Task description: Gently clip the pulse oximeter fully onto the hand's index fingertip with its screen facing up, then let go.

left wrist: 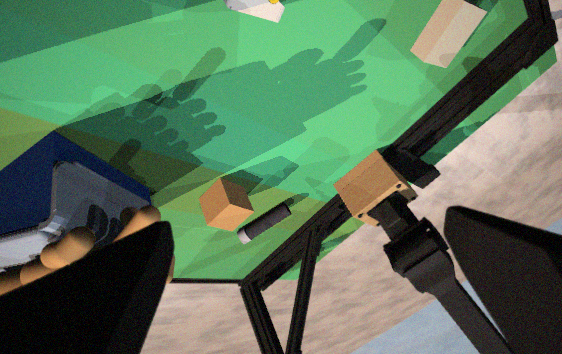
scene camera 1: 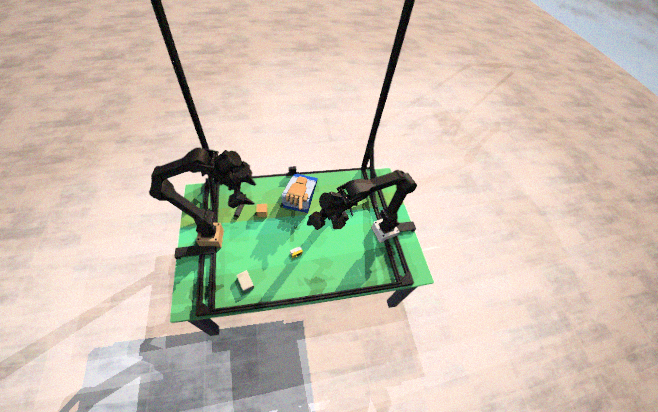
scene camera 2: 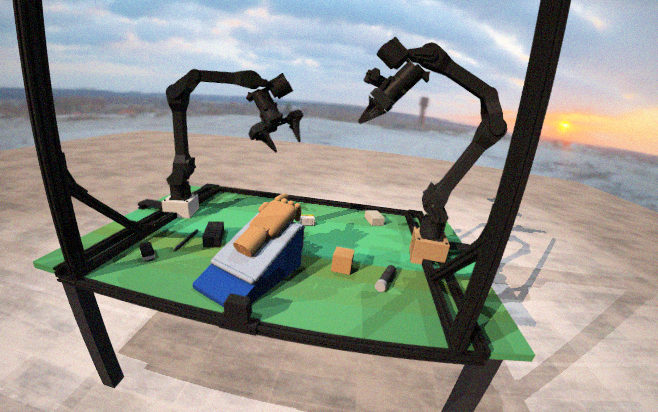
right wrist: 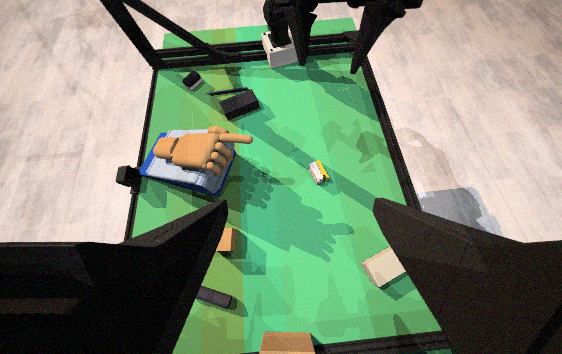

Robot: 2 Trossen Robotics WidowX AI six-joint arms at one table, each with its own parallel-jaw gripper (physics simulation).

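Frame: origin at the left arm's base, x back, y up, z left, level; metres.
Seen in the pictures: left gripper, fingertip midpoint: (left wrist: pixel 309 227) (scene camera 2: pixel 288 146) (right wrist: pixel 325 69); right gripper, fingertip midpoint: (scene camera 1: pixel 254 194) (scene camera 2: pixel 360 122) (right wrist: pixel 300 205); left arm's base at its link origin: (scene camera 1: pixel 386 226) (scene camera 2: pixel 180 197) (right wrist: pixel 279 39); right arm's base at its link origin: (left wrist: pixel 387 206) (scene camera 1: pixel 208 231) (scene camera 2: pixel 431 235).
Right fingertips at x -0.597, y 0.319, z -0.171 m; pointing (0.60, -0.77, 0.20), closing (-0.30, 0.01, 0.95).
Pixels of each thing's top centre, then the offset from my right fingertips to it.
- small white-and-yellow pulse oximeter at its top centre: (right wrist: pixel 319 169) (scene camera 2: pixel 307 215) (scene camera 1: pixel 296 250) dx +0.125, dy -0.346, dz +0.129 m
- orange cube at its top centre: (left wrist: pixel 231 218) (right wrist: pixel 220 239) (scene camera 2: pixel 344 252) (scene camera 1: pixel 261 207) dx +0.032, dy -0.328, dz -0.153 m
- dark cylinder at its top centre: (left wrist: pixel 266 229) (scene camera 2: pixel 387 272) (right wrist: pixel 206 297) dx -0.074, dy -0.351, dz -0.213 m
- pale block at its top centre: (left wrist: pixel 455 37) (right wrist: pixel 387 266) (scene camera 2: pixel 374 214) (scene camera 1: pixel 244 280) dx -0.140, dy -0.348, dz +0.187 m
- black box at its top centre: (scene camera 2: pixel 213 228) (right wrist: pixel 238 100) dx +0.414, dy -0.343, dz -0.022 m
- thin black stick at its top centre: (scene camera 2: pixel 185 238) (right wrist: pixel 226 90) dx +0.494, dy -0.369, dz -0.049 m
The small white-and-yellow pulse oximeter (scene camera 1: pixel 296 252) (scene camera 2: pixel 307 220) (left wrist: pixel 257 7) (right wrist: pixel 318 172) lies on the green table, apart from the hand. The tan hand (scene camera 1: pixel 298 187) (scene camera 2: pixel 272 217) (right wrist: pixel 192 150) rests on a blue wedge (scene camera 2: pixel 225 287) (left wrist: pixel 30 170) with a pale top; its index finger (right wrist: pixel 237 138) sticks out straight, the other fingers curled. My left gripper (scene camera 1: pixel 328 222) (scene camera 2: pixel 287 145) (left wrist: pixel 309 227) (right wrist: pixel 325 69) is open and empty, high above the table. My right gripper (scene camera 1: pixel 251 192) (scene camera 2: pixel 361 121) (right wrist: pixel 300 205) is open and empty, also high up. Which way the oximeter's screen faces is too small to tell.
An orange cube (scene camera 1: pixel 261 210) (scene camera 2: pixel 342 260) (left wrist: pixel 225 204) and a dark cylinder (scene camera 2: pixel 385 278) (left wrist: pixel 264 223) lie near the right arm's base. A pale block (scene camera 1: pixel 245 281) (scene camera 2: pixel 374 217) (right wrist: pixel 384 267) lies farther off. A black box (scene camera 2: pixel 213 234) (right wrist: pixel 240 104) and a thin black stick (scene camera 2: pixel 185 240) lie beyond the hand.
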